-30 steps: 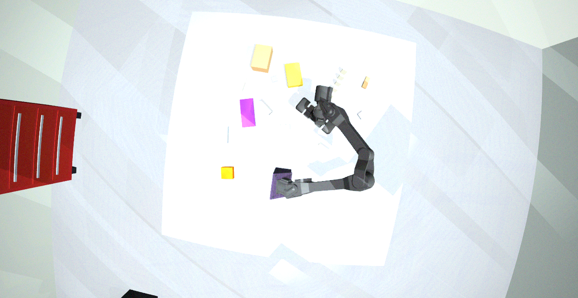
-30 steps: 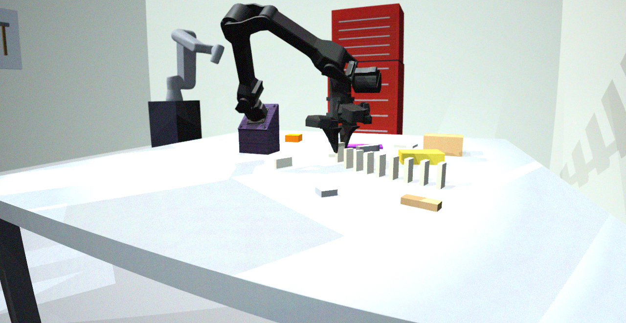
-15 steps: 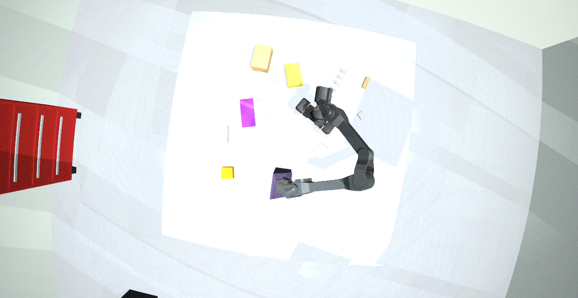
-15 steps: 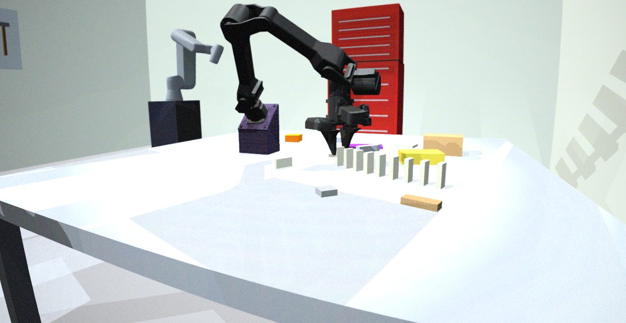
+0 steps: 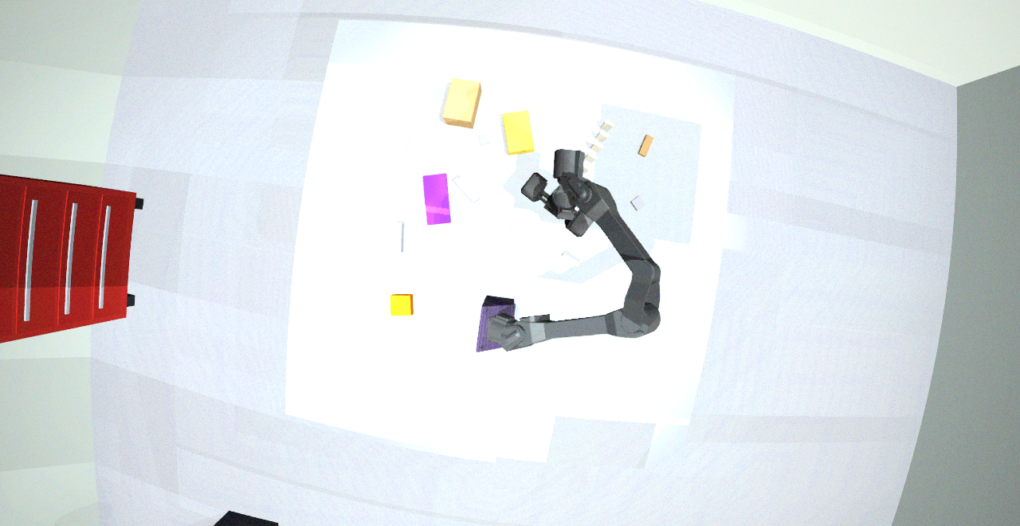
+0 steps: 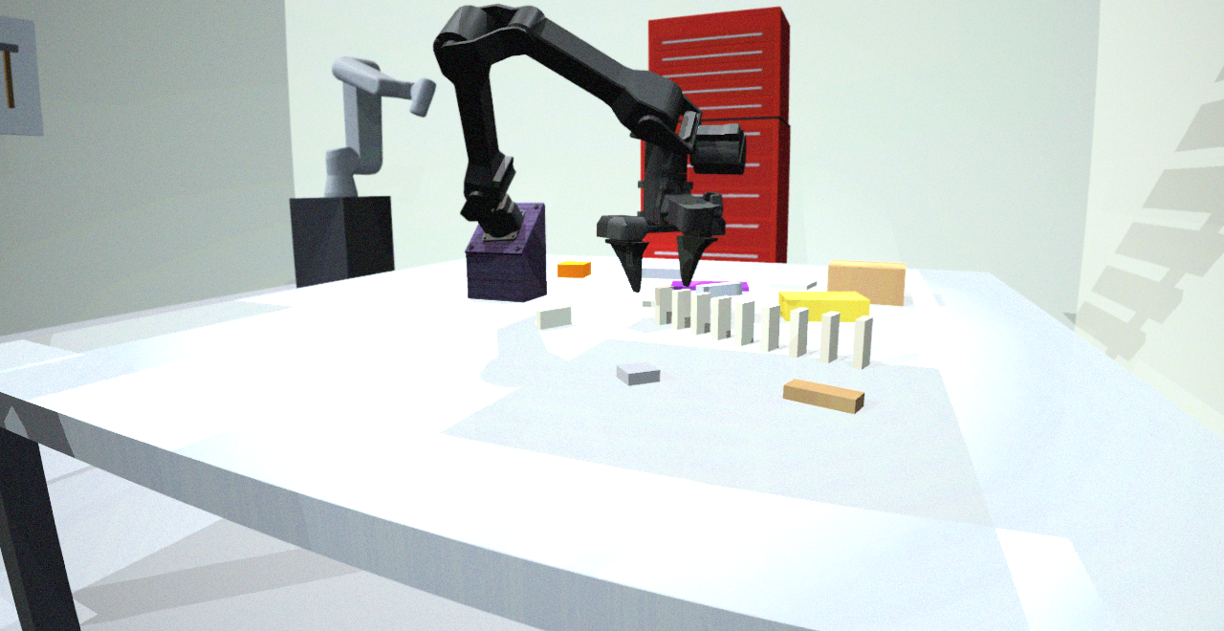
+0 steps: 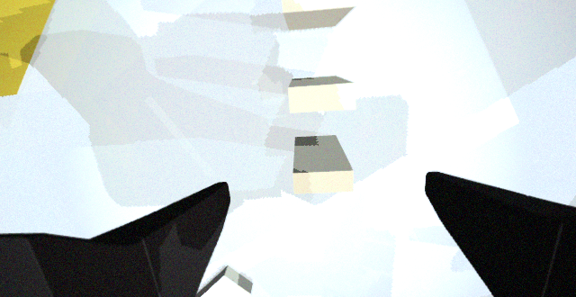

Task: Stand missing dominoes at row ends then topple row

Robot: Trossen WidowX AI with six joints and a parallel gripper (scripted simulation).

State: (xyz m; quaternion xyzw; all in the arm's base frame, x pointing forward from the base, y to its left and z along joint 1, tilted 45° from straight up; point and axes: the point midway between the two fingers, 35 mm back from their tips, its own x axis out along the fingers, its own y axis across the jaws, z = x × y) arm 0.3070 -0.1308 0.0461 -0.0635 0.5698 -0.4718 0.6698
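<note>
The magenta slab lies 320 mm to the left of my gripper tip, 40 mm below it and 10 mm ahead of it. The rest, counted from my gripper tip: yellow block: 210 mm ahead, 110 mm to the left, 30 mm below; then grey block: 250 mm to the right, 40 mm below, 40 mm ahead; then brown block: 270 mm to the right, 210 mm ahead, 40 mm below.
</note>
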